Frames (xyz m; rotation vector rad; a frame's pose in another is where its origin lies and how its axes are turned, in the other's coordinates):
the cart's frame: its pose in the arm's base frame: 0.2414 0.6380 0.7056 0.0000 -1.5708 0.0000
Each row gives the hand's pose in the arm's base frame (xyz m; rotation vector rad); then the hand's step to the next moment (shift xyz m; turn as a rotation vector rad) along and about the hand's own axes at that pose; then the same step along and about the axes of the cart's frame.
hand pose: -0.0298 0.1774 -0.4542 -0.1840 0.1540 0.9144
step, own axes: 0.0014 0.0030 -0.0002 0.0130 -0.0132 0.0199
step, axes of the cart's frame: -0.0008 0.0028 0.0016 0.0179 0.0066 -0.0194
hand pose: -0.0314 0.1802 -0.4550 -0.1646 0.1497 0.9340
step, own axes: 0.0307 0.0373 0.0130 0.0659 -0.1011 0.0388
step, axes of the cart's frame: 0.0038 0.0486 0.0114 0.0325 0.0007 -0.1225
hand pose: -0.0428 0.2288 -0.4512 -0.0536 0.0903 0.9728
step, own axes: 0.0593 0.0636 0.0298 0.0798 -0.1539 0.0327
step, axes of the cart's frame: 0.0234 0.0871 0.0179 0.0253 -0.0180 -0.1737
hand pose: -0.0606 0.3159 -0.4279 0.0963 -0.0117 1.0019
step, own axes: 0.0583 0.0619 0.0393 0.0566 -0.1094 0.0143
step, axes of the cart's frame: 0.0470 0.0787 0.0193 0.0090 -0.0122 -0.1231
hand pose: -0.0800 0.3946 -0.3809 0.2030 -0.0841 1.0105
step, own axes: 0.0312 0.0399 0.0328 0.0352 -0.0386 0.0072
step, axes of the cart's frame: 0.0424 0.0397 0.0165 0.0078 0.0079 -0.0515
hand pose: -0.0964 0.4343 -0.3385 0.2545 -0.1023 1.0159
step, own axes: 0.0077 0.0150 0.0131 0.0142 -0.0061 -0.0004
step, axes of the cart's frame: 0.0166 0.0105 0.0083 0.0015 0.0088 -0.0126
